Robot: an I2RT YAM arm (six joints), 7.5 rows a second.
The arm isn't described. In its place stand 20 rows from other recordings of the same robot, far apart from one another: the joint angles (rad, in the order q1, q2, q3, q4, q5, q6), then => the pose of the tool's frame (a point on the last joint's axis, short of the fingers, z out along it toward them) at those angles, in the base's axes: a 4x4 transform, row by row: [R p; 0 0 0 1], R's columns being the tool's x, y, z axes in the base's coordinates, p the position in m.
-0.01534, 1.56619, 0.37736, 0.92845, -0.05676, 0.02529 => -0.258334, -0.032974, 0.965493, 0.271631; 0.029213, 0.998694, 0.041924, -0.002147; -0.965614, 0.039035, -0.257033, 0.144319; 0, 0, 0, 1
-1.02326, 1.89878, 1.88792, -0.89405, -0.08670, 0.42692 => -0.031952, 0.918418, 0.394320, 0.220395; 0.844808, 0.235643, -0.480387, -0.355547; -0.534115, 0.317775, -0.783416, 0.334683; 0, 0, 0, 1
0.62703, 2.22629, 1.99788, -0.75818, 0.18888, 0.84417 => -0.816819, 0.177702, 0.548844, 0.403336; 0.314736, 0.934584, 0.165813, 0.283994; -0.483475, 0.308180, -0.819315, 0.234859; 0, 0, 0, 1
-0.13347, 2.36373, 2.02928, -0.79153, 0.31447, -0.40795 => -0.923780, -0.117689, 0.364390, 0.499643; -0.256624, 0.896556, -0.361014, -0.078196; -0.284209, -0.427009, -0.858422, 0.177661; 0, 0, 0, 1
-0.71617, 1.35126, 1.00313, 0.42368, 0.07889, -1.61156 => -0.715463, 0.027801, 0.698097, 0.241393; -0.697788, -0.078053, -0.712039, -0.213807; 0.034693, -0.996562, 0.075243, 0.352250; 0, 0, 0, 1
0.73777, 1.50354, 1.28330, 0.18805, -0.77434, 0.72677 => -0.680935, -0.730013, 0.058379, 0.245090; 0.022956, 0.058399, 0.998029, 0.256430; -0.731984, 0.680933, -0.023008, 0.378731; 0, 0, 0, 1
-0.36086, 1.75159, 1.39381, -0.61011, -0.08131, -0.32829 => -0.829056, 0.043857, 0.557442, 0.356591; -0.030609, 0.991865, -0.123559, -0.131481; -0.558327, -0.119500, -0.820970, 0.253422; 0, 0, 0, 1
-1.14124, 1.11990, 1.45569, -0.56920, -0.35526, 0.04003 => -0.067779, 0.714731, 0.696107, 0.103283; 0.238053, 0.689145, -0.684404, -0.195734; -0.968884, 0.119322, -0.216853, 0.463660; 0, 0, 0, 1
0.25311, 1.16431, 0.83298, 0.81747, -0.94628, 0.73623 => -0.229433, -0.926794, 0.297342, 0.235422; 0.346206, 0.207806, 0.914854, 0.090725; -0.909671, 0.312840, 0.273184, 0.377326; 0, 0, 0, 1
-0.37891, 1.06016, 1.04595, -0.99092, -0.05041, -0.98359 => -0.721224, -0.462183, 0.515967, 0.182316; -0.607757, 0.779597, -0.151196, -0.070658; -0.332366, -0.422629, -0.843159, 0.307847; 0, 0, 0, 1
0.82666, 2.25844, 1.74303, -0.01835, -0.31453, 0.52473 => -0.739100, -0.588945, 0.326918, 0.346254; -0.099409, 0.575386, 0.811818, 0.392336; -0.666220, 0.567516, -0.483814, 0.194080; 0, 0, 0, 1
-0.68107, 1.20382, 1.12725, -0.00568, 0.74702, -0.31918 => -0.370643, 0.918118, 0.140295, 0.197586; 0.004034, 0.152644, -0.988273, -0.191265; -0.928767, -0.365730, -0.060280, 0.392781; 0, 0, 0, 1
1.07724, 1.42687, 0.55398, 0.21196, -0.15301, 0.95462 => -0.924888, -0.298608, 0.235404, 0.123960; -0.016774, 0.650533, 0.759292, 0.241878; -0.379869, 0.698312, -0.606680, 0.158590; 0, 0, 0, 1
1.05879, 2.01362, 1.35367, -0.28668, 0.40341, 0.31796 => -0.593147, -0.530545, 0.605557, 0.220815; -0.468539, 0.839139, 0.276256, 0.364389; -0.654712, -0.119867, -0.746314, 0.162619; 0, 0, 0, 1
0.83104, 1.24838, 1.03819, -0.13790, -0.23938, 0.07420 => -0.293640, -0.848383, 0.440480, 0.189625; -0.214913, 0.507588, 0.834366, 0.220298; -0.931444, 0.150339, -0.331376, 0.334421; 0, 0, 0, 1
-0.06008, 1.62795, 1.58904, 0.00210, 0.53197, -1.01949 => -0.494331, 0.260842, 0.829216, 0.385054; -0.705716, 0.436542, -0.558028, -0.041252; -0.507544, -0.861042, -0.031716, 0.423642; 0, 0, 0, 1
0.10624, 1.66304, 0.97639, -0.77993, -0.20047, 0.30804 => -0.980168, 0.181192, 0.080254, 0.280811; 0.194278, 0.958463, 0.208817, 0.037076; -0.039084, 0.220268, -0.974656, 0.159168; 0, 0, 0, 1
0.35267, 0.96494, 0.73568, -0.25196, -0.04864, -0.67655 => -0.097369, -0.572508, 0.814097, 0.204923; -0.702217, 0.619176, 0.351444, 0.077268; -0.705274, -0.537453, -0.462314, 0.282556; 0, 0, 0, 1
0.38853, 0.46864, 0.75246, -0.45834, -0.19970, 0.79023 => -0.505353, -0.274328, 0.818146, 0.099215; 0.545619, 0.632950, 0.549249, 0.048244; -0.668519, 0.723961, -0.170185, 0.340041; 0, 0, 0, 1
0.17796, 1.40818, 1.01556, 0.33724, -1.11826, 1.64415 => -0.954606, 0.124774, 0.270479, 0.305342; 0.271372, -0.010117, 0.962421, 0.087450; 0.122822, 0.992134, -0.024202, 0.330756; 0, 0, 0, 1
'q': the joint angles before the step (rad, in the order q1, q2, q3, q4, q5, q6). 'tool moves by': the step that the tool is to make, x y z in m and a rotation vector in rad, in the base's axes. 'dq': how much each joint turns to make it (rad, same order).
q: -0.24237, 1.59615, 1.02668, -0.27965, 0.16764, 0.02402
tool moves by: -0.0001, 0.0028, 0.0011, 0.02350, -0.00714, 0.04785
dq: 0.00297, -0.00601, -0.00195, -0.00022, -0.04810, -0.01758
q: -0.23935, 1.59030, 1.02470, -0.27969, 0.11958, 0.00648
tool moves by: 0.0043, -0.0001, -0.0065, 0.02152, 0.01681, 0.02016
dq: 0.00001, 0.02841, 0.00882, -0.00140, -0.02599, -0.00415
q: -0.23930, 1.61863, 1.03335, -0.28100, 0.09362, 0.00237
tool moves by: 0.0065, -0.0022, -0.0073, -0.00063, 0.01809, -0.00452
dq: -0.00111, 0.03920, 0.01635, 0.00547, 0.00595, -0.00053
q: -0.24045, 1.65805, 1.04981, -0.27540, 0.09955, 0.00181
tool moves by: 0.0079, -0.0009, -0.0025, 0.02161, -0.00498, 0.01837
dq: -0.00004, 0.03220, 0.02567, 0.00624, -0.02882, -0.00017
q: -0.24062, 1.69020, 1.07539, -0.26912, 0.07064, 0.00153
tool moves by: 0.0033, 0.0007, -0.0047, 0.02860, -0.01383, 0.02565
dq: 0.00010, 0.01633, -0.00316, 0.02610, -0.04023, 0.00008
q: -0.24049, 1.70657, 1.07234, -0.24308, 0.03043, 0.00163
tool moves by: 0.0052, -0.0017, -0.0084, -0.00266, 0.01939, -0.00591
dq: -0.00024, 0.03623, 0.01171, 0.00633, 0.00917, -0.00016
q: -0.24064, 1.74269, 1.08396, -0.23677, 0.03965, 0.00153
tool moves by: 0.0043, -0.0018, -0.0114, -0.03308, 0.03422, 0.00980
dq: 0.00055, 0.03984, 0.00557, 0.01060, 0.02604, -0.03214
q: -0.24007, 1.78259, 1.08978, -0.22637, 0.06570, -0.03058
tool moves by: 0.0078, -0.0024, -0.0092, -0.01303, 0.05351, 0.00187
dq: 0.00060, 0.05378, 0.04131, -0.03521, 0.01978, -0.01597
